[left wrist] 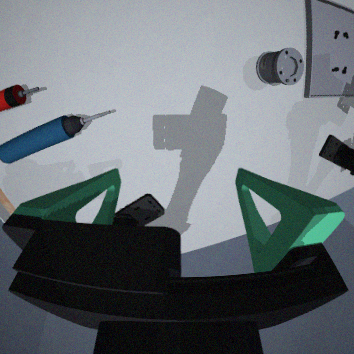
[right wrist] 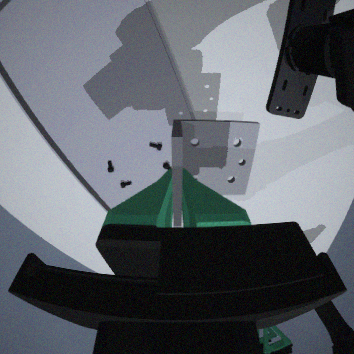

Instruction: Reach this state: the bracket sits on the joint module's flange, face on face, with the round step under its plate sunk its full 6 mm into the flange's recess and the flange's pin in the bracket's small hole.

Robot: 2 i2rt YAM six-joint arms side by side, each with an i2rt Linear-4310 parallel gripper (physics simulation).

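Frame: origin at the left arm's base, x left, y back, z up, level; centimetres.
Seen in the pictures: left gripper, fingertip midpoint: [left wrist: 177, 174]; right gripper, fingertip midpoint: [right wrist: 176, 174]; left arm's base, link origin: [left wrist: 124, 220]; right arm's base, link origin: [left wrist: 337, 152] [right wrist: 300, 49].
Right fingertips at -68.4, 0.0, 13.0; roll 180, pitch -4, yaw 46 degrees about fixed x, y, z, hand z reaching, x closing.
Pixels of each thing's top centre, then the offset from my right fingertips to it, as dx, dy, dz. "*": a spot on its surface instead.
- joint module, top centre: [left wrist: 292, 66] +23.5, -13.1, -6.6
- grey tray, top centre: [right wrist: 105, 118] -7.2, -5.3, -11.4
- blue screwdriver, surface spot: [left wrist: 37, 138] * +65.7, -25.8, -8.9
- red screwdriver, top centre: [left wrist: 8, 96] +65.0, -34.3, -9.6
The joint module [left wrist: 280, 66], a short grey cylinder, stands on the table at the upper right of the left wrist view. Its round flange [left wrist: 290, 66] shows a central recess and several small holes. The grey bracket [right wrist: 212, 132] is in the right wrist view; its plate with several holes extends to the right of the fingers. My right gripper [right wrist: 176, 174] is shut on the bracket's upright wall. The bracket's underside step is hidden. My left gripper [left wrist: 177, 174] is wide open and empty, apart from the joint module, which lies beyond its fingertips.
A grey tray [left wrist: 308, 55] [right wrist: 50, 137] holds several small black screws [left wrist: 341, 35] [right wrist: 156, 145], right of the module. A blue screwdriver [left wrist: 37, 138] and a red screwdriver [left wrist: 10, 98] lie at the left. A black slotted plate on an arm [right wrist: 295, 92] is at the right wrist view's upper right.
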